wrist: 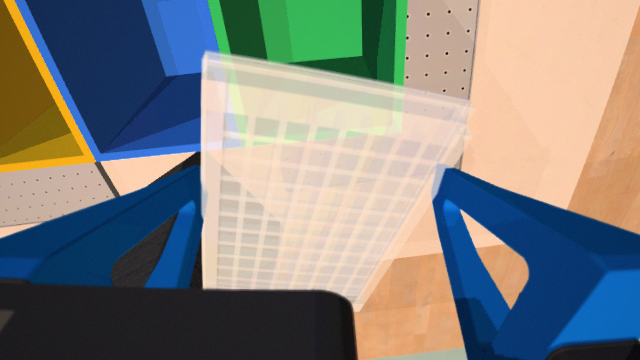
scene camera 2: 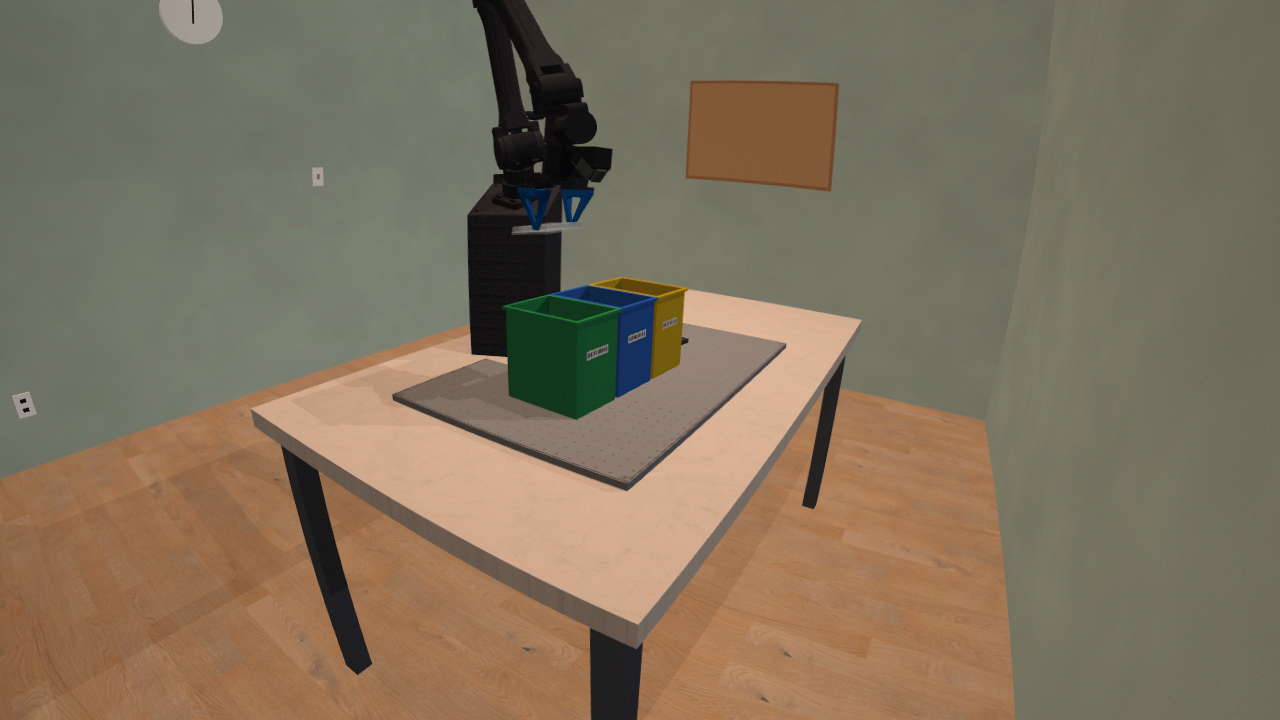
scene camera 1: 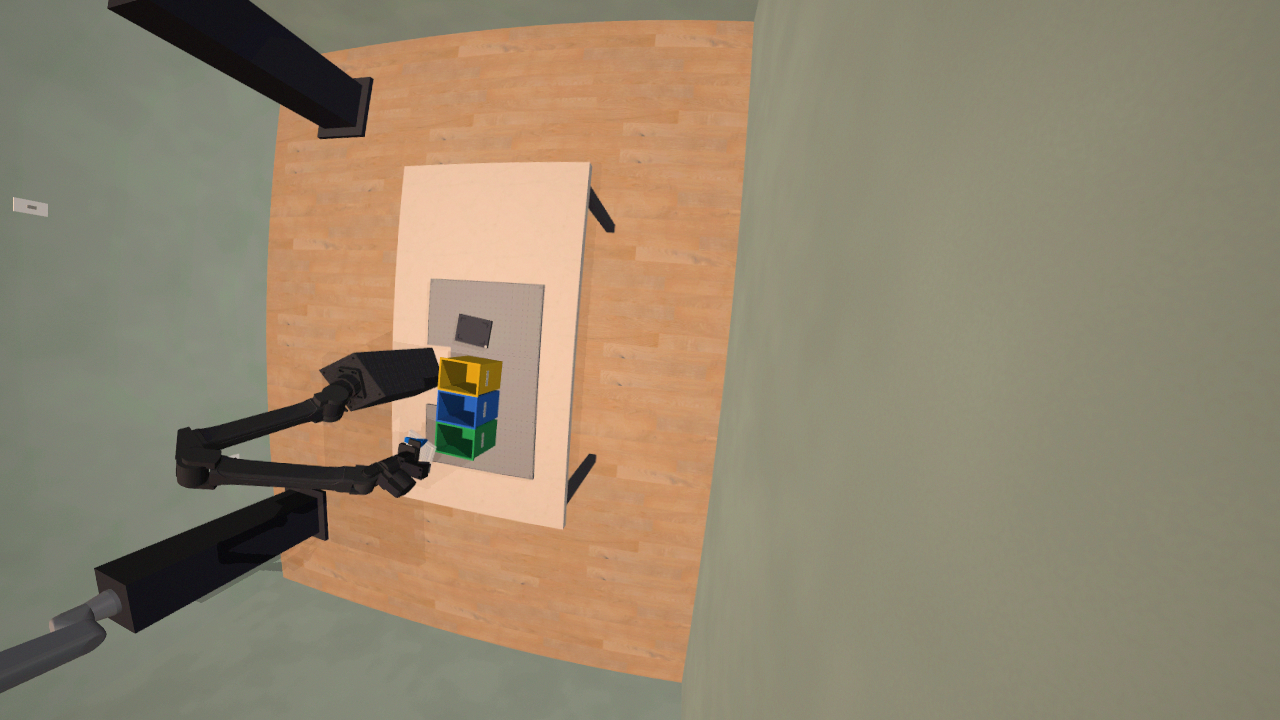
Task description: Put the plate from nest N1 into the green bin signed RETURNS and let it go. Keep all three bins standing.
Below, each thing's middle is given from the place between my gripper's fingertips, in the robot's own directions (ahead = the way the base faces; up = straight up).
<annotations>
My gripper is now 20 mm past the gridded plate [wrist: 310,179] and 10 mm to the right of it. From my hand the other things lie so: dark nest [scene camera 1: 472,330] 430 mm to the left, 320 mm below, 40 mm behind; blue bin [scene camera 2: 635,323] 230 mm below, 130 mm to the left, 20 mm ahead; yellow bin [scene camera 2: 668,310] 260 mm to the left, 230 mm below, 30 mm ahead.
</annotations>
